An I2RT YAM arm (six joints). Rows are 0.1 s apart.
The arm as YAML. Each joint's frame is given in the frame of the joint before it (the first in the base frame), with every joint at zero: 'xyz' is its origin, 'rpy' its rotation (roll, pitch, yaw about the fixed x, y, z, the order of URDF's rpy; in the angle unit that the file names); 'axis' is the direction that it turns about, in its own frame. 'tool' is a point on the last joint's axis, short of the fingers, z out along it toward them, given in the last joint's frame.
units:
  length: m
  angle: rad
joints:
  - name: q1
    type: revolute
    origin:
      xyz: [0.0, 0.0, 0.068]
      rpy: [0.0, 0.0, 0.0]
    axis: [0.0, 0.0, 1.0]
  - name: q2
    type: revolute
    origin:
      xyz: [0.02, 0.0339, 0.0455]
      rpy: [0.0, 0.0, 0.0]
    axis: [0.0, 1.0, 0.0]
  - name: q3
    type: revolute
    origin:
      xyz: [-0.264, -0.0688, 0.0]
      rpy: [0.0, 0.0, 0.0]
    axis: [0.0, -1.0, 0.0]
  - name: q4
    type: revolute
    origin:
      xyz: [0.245, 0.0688, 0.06]
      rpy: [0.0, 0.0, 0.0]
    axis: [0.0, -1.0, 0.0]
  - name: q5
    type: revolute
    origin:
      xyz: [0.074, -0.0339, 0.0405]
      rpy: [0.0, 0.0, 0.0]
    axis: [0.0, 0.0, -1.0]
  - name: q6
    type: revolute
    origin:
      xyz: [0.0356, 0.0, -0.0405]
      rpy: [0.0, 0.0, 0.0]
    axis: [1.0, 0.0, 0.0]
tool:
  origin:
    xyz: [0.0, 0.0, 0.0]
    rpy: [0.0, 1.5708, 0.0]
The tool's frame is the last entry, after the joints.
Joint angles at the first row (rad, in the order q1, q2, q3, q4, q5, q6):
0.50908 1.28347 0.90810 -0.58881 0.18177 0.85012
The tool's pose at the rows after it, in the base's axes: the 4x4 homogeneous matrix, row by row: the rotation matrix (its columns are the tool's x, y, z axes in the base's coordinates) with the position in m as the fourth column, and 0 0 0 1 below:
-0.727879 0.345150 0.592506 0.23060; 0.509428 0.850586 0.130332 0.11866; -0.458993 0.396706 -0.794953 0.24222; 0 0 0 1
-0.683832 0.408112 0.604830 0.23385; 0.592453 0.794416 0.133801 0.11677; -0.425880 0.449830 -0.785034 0.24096; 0 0 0 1
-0.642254 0.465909 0.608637 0.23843; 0.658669 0.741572 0.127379 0.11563; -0.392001 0.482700 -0.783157 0.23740; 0 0 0 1
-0.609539 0.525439 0.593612 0.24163; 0.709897 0.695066 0.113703 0.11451; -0.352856 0.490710 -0.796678 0.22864; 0 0 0 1
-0.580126 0.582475 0.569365 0.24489; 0.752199 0.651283 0.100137 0.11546; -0.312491 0.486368 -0.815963 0.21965; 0 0 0 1
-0.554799 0.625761 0.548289 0.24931; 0.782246 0.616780 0.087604 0.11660; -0.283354 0.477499 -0.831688 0.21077; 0 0 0 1
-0.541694 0.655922 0.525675 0.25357; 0.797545 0.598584 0.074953 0.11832; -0.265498 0.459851 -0.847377 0.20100; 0 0 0 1
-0.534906 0.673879 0.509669 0.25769; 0.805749 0.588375 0.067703 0.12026; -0.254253 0.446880 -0.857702 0.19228; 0 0 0 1
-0.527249 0.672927 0.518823 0.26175; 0.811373 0.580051 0.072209 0.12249; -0.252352 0.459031 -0.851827 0.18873; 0 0 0 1
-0.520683 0.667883 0.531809 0.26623; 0.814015 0.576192 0.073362 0.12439; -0.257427 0.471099 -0.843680 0.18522; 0 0 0 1
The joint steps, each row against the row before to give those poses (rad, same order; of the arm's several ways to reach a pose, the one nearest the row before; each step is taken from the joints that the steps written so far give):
-0.01068 0.00000 -0.00991 0.03585 -0.01220 0.08889
-0.01296 0.00343 -0.00725 0.02861 -0.00496 0.08583
-0.01183 0.01641 -0.00346 0.02292 0.00039 0.07515
-0.00919 0.02404 -0.01179 0.01294 -0.00003 0.06864
-0.00225 0.03281 -0.00304 0.00190 0.00002 0.06831
-0.00346 0.03697 -0.00003 0.00801 -0.00001 0.05034
-0.00113 0.04008 0.00000 0.00956 0.00077 0.03015
-0.00038 0.03661 -0.00001 0.01602 -0.00076 0.01755
0.00077 0.02022 0.00040 0.03164 0.00039 0.00802
-0.00039 0.02060 0.00035 0.03513 0.00457 0.00075

